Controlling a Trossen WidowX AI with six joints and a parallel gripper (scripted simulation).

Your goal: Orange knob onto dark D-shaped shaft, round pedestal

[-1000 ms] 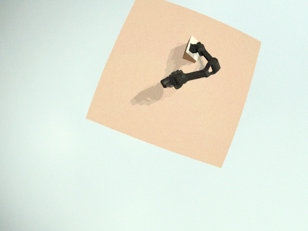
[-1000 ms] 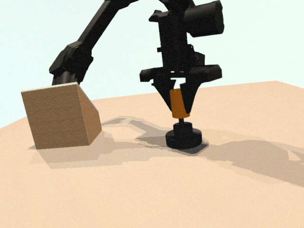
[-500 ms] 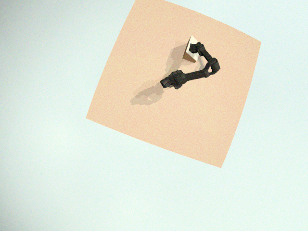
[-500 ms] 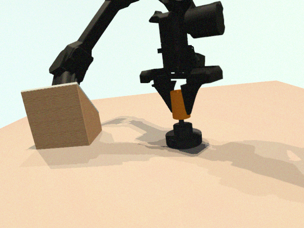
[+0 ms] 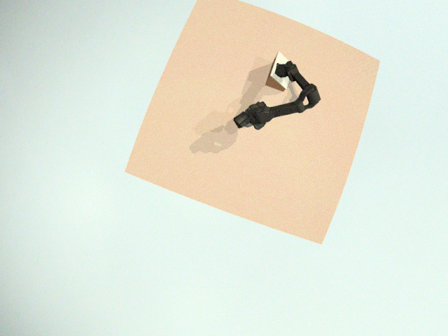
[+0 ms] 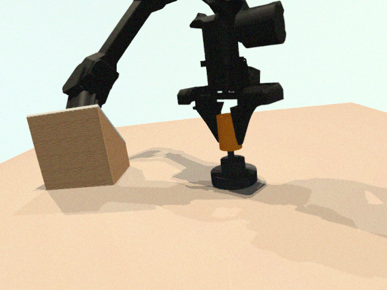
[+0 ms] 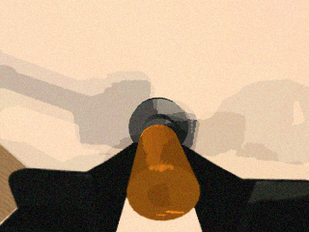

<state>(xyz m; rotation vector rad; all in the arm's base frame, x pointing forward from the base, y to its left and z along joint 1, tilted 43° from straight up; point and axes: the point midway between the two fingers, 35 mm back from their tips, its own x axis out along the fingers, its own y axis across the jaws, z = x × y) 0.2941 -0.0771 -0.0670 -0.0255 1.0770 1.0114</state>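
The orange knob lies 2 cm above my gripper tip. From my gripper tip the other things lie so: round pedestal: 4 cm below.
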